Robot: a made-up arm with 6 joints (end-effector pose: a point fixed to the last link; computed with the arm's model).
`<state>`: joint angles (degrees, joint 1 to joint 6).
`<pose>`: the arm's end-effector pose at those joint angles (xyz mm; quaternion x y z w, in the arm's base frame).
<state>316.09 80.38 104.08 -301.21 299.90 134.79</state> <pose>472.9 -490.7 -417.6 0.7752 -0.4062 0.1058 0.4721</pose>
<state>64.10 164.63 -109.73 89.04 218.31 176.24</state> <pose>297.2 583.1 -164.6 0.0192 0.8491 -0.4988 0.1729</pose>
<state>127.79 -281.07 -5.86 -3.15 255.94 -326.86</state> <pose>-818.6 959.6 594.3 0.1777 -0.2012 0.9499 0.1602</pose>
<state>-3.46 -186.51 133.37 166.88 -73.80 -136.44</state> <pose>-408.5 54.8 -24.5 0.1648 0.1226 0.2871 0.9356</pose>
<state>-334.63 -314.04 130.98 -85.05 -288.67 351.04</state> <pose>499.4 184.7 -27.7 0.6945 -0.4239 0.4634 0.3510</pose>
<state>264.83 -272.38 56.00 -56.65 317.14 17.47</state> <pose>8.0 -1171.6 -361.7 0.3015 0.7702 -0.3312 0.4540</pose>
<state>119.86 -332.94 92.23 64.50 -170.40 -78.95</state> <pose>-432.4 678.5 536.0 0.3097 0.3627 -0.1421 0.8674</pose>
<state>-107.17 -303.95 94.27 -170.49 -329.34 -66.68</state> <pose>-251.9 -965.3 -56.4 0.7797 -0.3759 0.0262 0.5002</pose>
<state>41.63 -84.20 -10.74 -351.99 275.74 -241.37</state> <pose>-1035.9 -869.2 86.6 0.6261 0.7766 -0.0188 0.0673</pose>
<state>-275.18 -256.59 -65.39 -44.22 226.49 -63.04</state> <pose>-16.6 1001.6 510.3 0.5550 -0.5505 0.0904 0.6170</pose>
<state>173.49 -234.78 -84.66 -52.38 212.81 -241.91</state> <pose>-918.8 5.4 229.6 0.0554 0.8418 -0.2767 0.4601</pose>
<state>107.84 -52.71 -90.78 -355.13 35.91 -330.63</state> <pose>265.4 -1015.5 40.2 0.4770 -0.6513 0.5496 0.2151</pose>
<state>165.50 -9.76 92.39 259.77 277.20 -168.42</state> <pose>-571.1 -14.3 933.7 0.7417 -0.1708 -0.1136 0.6386</pose>
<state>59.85 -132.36 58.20 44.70 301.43 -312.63</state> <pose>-603.5 -1059.9 -160.2 -0.0408 0.8479 -0.5220 0.0833</pose>
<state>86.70 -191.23 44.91 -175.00 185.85 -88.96</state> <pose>-64.4 -175.6 -960.7 -0.0056 0.2406 0.9687 0.0602</pose>
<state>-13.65 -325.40 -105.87 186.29 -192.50 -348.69</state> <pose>-119.5 81.2 909.0 0.8583 -0.1481 0.4891 0.0466</pose>
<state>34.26 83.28 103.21 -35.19 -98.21 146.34</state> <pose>519.8 491.7 -388.5 -0.4475 -0.5240 -0.6828 0.2429</pose>
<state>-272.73 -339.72 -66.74 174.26 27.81 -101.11</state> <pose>-74.1 -333.5 1315.0 0.0521 -0.6007 0.7845 0.1450</pose>
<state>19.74 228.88 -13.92 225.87 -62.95 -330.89</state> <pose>-967.7 -218.6 -822.3 0.5718 -0.4262 -0.6714 0.2014</pose>
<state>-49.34 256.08 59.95 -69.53 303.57 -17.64</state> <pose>-677.1 997.2 503.8 -0.2319 -0.5902 -0.7629 0.1258</pose>
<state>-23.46 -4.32 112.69 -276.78 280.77 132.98</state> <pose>525.0 -282.8 672.5 0.3194 -0.6102 0.5656 0.4535</pose>
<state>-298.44 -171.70 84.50 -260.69 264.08 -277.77</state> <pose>-310.3 -680.2 -464.7 0.0591 0.6470 -0.2194 0.7278</pose>
